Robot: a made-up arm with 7 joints. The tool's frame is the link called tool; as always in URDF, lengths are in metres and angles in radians.
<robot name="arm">
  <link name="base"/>
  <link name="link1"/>
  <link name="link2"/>
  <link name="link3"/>
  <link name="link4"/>
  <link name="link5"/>
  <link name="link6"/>
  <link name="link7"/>
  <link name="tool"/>
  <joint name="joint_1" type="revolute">
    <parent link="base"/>
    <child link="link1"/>
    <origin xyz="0 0 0.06" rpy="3.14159 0 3.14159"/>
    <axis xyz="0 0 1"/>
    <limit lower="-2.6" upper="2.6"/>
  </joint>
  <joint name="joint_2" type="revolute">
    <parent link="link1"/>
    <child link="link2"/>
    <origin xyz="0.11 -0.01 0.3" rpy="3.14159 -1.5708 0"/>
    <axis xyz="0 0 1"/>
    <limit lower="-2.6" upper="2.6"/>
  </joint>
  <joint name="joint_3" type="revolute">
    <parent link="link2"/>
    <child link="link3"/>
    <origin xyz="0.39 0 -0.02" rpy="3.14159 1.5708 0"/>
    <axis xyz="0 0 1"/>
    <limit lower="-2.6" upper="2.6"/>
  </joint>
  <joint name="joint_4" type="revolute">
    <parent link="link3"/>
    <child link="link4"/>
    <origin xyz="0.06 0.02 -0.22" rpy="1.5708 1.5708 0"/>
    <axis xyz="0 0 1"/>
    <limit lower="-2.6" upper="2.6"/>
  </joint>
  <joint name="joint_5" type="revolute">
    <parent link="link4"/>
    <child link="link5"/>
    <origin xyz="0.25 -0.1 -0.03" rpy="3.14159 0 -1.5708"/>
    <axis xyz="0 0 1"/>
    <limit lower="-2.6" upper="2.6"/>
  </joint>
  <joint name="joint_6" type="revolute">
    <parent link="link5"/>
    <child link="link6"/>
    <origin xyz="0.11 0.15 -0.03" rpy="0 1.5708 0"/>
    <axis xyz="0 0 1"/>
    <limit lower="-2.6" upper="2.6"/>
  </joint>
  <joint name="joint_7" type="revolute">
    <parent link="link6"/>
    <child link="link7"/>
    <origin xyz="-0.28 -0.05 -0.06" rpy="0 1.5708 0"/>
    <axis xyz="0 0 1"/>
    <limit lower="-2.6" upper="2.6"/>
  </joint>
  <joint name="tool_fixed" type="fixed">
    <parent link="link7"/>
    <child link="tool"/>
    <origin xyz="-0.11 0.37 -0.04" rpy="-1.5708 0 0"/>
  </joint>
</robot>
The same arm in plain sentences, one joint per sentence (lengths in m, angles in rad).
The arm has seven revolute joints in a row. What follows holds with every joint at zero, and every direction is one of the base frame's. The first joint is mounted 0.06 m along +z from the base frame's origin and rotates about -z, from -2.6 to 2.6 rad. The second joint is mounted 0.11 m along -x and 0.01 m along -y and 0.3 m along -z from the first joint and rotates about -x, from -2.6 to 2.6 rad. The third joint is mounted 0.02 m along +x and 0.39 m along -z from the second joint and rotates about +z, from -2.6 to 2.6 rad. The fourth joint is mounted 0.06 m along +x and 0.02 m along +y and 0.22 m along -z from the third joint and rotates about -y, from -2.6 to 2.6 rad. The fifth joint is mounted 0.1 m along -x and 0.03 m along +y and 0.25 m along -z from the fourth joint and rotates about +y, from -2.6 to 2.6 rad. The sixth joint is mounted 0.11 m along -x and 0.03 m along -y and 0.15 m along +z from the fifth joint and rotates about -x, from -2.6 to 2.6 rad. The seventh joint is mounted 0.06 m along +x and 0.28 m along +y and 0.05 m along -z from the sixth joint and rotates about -y, from -2.6 to 2.6 rad. The tool frame, which is the frame that the pose is given for, is mounted 0.11 m along -x and 0.04 m along +y and 0.37 m along +z from the seventh joint; its axes are the base frame's turned by roll 0, pitch 0 and yaw 0 rad (as in URDF: about the fixed x, then y, then z).
